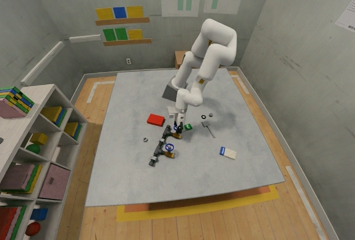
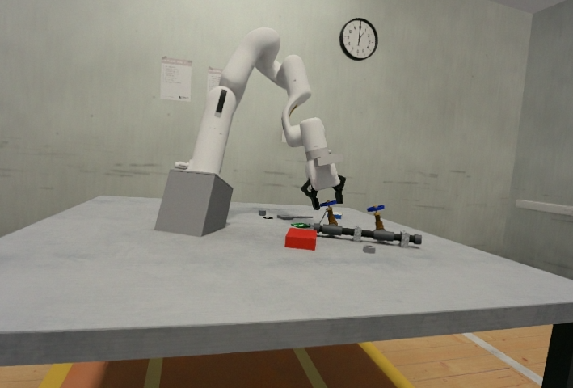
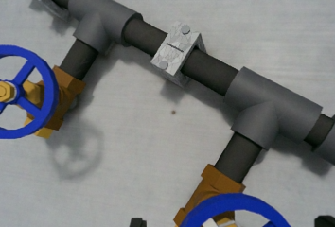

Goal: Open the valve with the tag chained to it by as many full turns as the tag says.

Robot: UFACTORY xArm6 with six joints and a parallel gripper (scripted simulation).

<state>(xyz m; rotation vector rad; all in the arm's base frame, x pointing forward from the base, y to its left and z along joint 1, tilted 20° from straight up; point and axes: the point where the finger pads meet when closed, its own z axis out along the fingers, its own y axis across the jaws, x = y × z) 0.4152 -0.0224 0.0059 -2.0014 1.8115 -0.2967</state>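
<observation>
My gripper is now 90 mm to the right of the green tag, 90 mm above it and 60 mm past it. The rest, counted from my hand: grey nut: 240 mm to the right, 90 mm below, 40 mm ahead; red block: 170 mm to the right, 130 mm behind, 80 mm below; grey flat tool: 250 mm to the left, 90 mm below, 50 mm behind.
</observation>
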